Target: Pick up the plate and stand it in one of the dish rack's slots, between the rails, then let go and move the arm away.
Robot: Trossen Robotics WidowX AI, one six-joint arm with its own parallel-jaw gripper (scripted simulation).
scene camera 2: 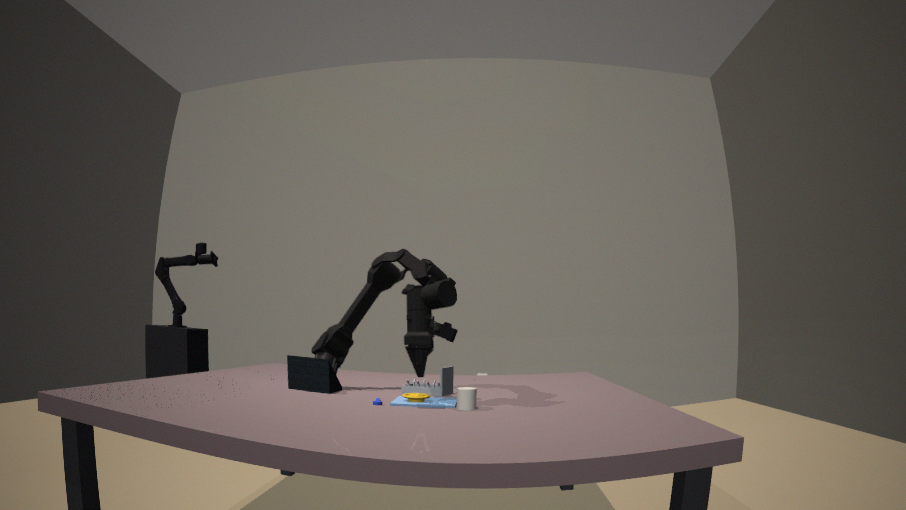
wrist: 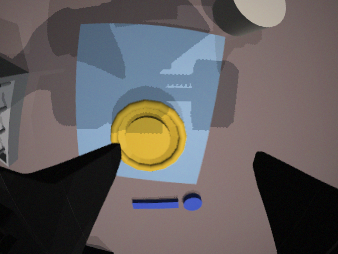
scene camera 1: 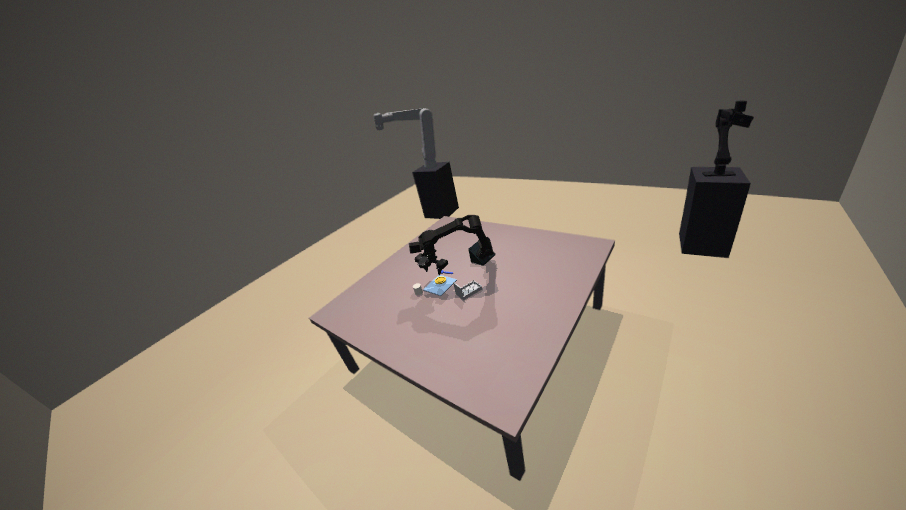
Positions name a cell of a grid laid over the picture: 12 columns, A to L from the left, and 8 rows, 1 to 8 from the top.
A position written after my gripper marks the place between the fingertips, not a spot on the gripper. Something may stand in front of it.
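Observation:
Grey dish rack (scene camera 2: F7). Yellow plate (wrist: F5). My gripper (scene camera 2: F6), (wrist: G5): open, holding nothing.

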